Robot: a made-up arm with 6 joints. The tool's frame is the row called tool.
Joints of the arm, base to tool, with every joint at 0 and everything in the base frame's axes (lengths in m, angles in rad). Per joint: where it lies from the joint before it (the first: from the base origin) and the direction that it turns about. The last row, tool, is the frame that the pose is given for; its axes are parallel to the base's.
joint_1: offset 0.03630 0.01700 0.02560 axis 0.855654 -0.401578 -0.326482
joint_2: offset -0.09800 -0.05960 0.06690 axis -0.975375 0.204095 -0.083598
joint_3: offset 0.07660 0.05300 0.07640 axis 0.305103 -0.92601 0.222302
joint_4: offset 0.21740 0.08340 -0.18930 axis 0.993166 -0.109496 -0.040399
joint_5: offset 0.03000 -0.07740 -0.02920 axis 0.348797 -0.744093 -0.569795
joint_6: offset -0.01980 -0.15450 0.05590 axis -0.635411 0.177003 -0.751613
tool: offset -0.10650 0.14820 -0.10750
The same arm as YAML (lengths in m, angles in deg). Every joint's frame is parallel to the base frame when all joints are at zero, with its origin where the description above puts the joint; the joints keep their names.
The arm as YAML. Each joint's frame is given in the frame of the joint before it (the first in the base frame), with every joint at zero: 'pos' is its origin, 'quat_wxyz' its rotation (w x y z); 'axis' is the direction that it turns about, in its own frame. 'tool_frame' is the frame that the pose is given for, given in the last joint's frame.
length_unit: m
angle_unit: deg
joints:
  - joint: joint_1
    pos: [0.0363, 0.017, 0.0256]
    quat_wxyz: [1.0, 0.0, 0.0, 0.0]
    axis: [0.855654, -0.401578, -0.326482]
  - joint: joint_2
    pos: [-0.098, -0.0596, 0.0669]
    quat_wxyz: [1.0, 0.0, 0.0, 0.0]
    axis: [-0.975375, 0.204095, -0.083598]
  - joint: joint_3
    pos: [0.0766, 0.053, 0.0764]
    quat_wxyz: [1.0, 0.0, 0.0, 0.0]
    axis: [0.305103, -0.92601, 0.222302]
  - joint: joint_4
    pos: [0.2174, 0.0834, -0.1893]
    quat_wxyz: [1.0, 0.0, 0.0, 0.0]
    axis: [0.993166, -0.109496, -0.040399]
  - joint: joint_5
    pos: [0.03, -0.0774, -0.0292]
    quat_wxyz: [1.0, 0.0, 0.0, 0.0]
    axis: [0.348797, -0.744093, -0.569795]
  - joint: joint_6
    pos: [-0.0198, -0.1545, 0.0559]
    quat_wxyz: [1.0, 0.0, 0.0, 0.0]
    axis: [-0.635411, 0.177003, -0.751613]
tool_frame:
  pos: [-0.1065, 0.1482, -0.1075]
  quat_wxyz: [1.0, 0.0, 0.0, 0.0]

